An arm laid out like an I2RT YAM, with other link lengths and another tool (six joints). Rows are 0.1 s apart.
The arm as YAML. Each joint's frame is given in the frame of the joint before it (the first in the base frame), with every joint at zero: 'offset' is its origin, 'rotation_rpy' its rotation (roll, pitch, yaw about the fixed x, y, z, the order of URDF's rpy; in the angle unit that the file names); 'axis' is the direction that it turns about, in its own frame. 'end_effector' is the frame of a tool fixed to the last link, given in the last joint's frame.
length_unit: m
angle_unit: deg
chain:
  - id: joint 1
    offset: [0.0, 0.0, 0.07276]
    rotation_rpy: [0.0, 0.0, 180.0]
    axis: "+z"
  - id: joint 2
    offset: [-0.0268, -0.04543, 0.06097]
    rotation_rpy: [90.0, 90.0, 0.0]
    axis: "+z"
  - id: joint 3
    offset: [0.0, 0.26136, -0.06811]
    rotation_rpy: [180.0, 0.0, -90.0]
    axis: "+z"
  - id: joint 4
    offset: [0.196, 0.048, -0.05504]
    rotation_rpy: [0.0, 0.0, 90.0]
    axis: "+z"
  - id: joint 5
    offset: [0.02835, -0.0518, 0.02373]
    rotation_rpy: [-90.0, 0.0, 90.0]
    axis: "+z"
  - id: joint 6
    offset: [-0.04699, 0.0, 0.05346]
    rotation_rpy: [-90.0, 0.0, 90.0]
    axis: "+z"
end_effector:
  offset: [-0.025, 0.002, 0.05]
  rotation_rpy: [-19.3, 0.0, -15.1]
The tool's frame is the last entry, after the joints.
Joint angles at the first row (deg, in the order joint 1, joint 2, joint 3, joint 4, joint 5, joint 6):
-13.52 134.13 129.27 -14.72 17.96 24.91
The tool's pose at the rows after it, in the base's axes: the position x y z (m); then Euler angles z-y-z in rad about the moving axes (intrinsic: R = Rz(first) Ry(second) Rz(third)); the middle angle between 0 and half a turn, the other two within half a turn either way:
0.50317, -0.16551, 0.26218, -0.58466, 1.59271, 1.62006
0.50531, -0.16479, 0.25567, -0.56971, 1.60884, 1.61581
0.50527, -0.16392, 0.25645, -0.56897, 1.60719, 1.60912
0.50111, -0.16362, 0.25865, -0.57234, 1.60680, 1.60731
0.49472, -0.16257, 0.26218, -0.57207, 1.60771, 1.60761
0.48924, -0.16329, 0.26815, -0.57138, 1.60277, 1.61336
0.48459, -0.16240, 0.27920, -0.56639, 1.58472, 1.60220
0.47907, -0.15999, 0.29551, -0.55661, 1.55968, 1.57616
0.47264, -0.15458, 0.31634, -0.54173, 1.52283, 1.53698
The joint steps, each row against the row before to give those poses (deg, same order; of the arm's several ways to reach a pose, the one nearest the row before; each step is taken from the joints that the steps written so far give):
0.00 1.31 0.09 -0.81 -0.22 0.08
0.00 0.67 0.00 -0.20 -0.83 -0.26
0.13 -0.08 -0.04 0.03 0.21 -0.35
-0.04 -1.31 -1.92 0.61 0.18 -0.04
-0.07 -2.04 -2.83 0.74 -0.09 0.00
-0.28 -1.68 -1.59 0.26 -0.37 0.09
0.00 -1.71 -0.72 0.09 0.07 -1.03
0.20 -1.99 -0.05 -0.48 0.30 -1.97
0.59 -2.42 0.00 -0.26 0.70 -2.84

